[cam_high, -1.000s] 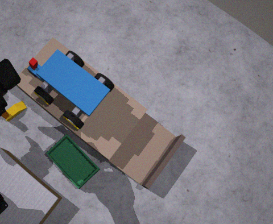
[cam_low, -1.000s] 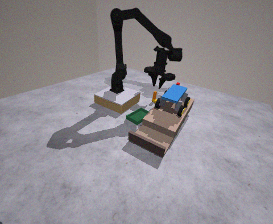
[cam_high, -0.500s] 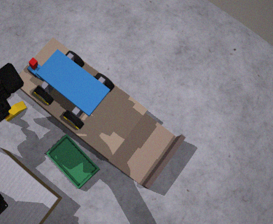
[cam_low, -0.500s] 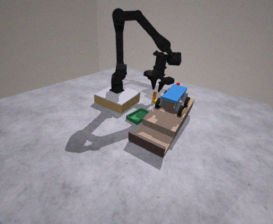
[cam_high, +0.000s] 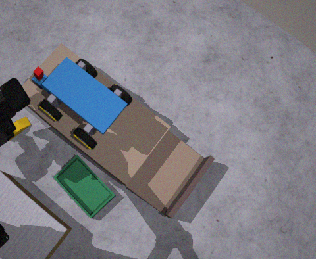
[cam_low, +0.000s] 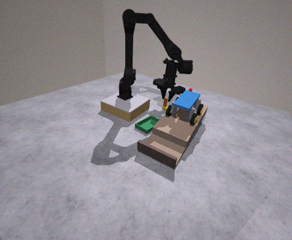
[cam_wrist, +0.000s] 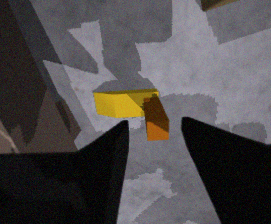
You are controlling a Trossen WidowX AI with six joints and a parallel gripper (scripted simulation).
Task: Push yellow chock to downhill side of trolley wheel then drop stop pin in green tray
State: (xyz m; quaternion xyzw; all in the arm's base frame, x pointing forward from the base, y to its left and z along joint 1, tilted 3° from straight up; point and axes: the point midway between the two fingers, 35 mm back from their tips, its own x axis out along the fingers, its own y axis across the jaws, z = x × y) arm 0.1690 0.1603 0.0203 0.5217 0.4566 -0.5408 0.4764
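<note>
Right now my gripper tip is 3 cm above the yellow chock and 2 cm short of it. Also, from my gripper tip: red-headed stop pin 13 cm ahead, 8 cm above, 1 cm to the right; green tray 21 cm to the right, 6 cm below, 5 cm ahead; blue trolley 17 cm ahead, 11 cm to the right, 6 cm above.
</note>
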